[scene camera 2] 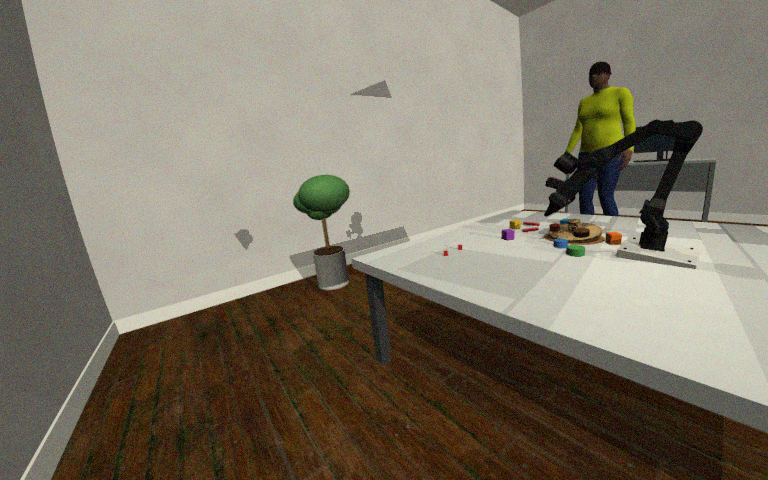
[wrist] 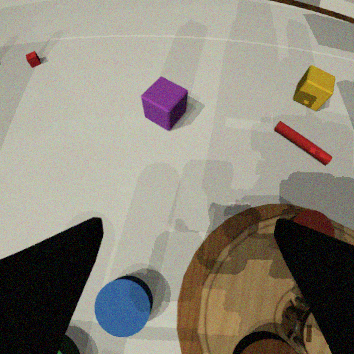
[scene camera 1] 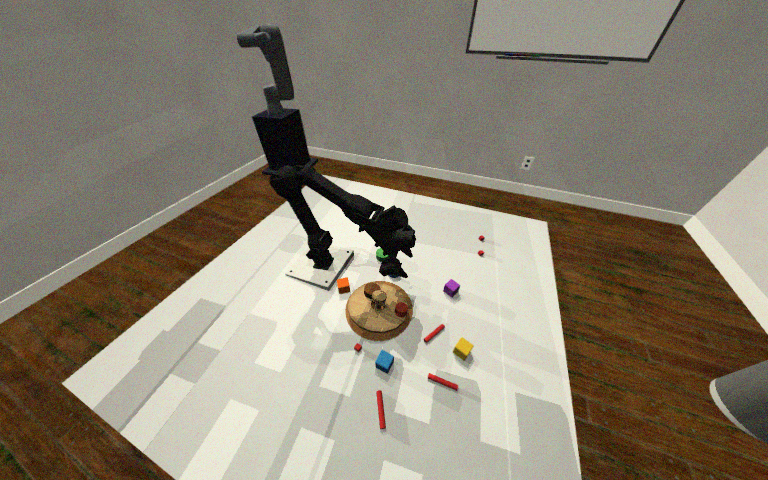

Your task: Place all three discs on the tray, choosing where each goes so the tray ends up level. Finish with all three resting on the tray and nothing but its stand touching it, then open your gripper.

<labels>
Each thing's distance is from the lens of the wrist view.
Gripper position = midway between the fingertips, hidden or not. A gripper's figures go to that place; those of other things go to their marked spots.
my gripper (wrist: 190,226): 0.10 m
purple cube (wrist: 164,102): 0.23 m
</labels>
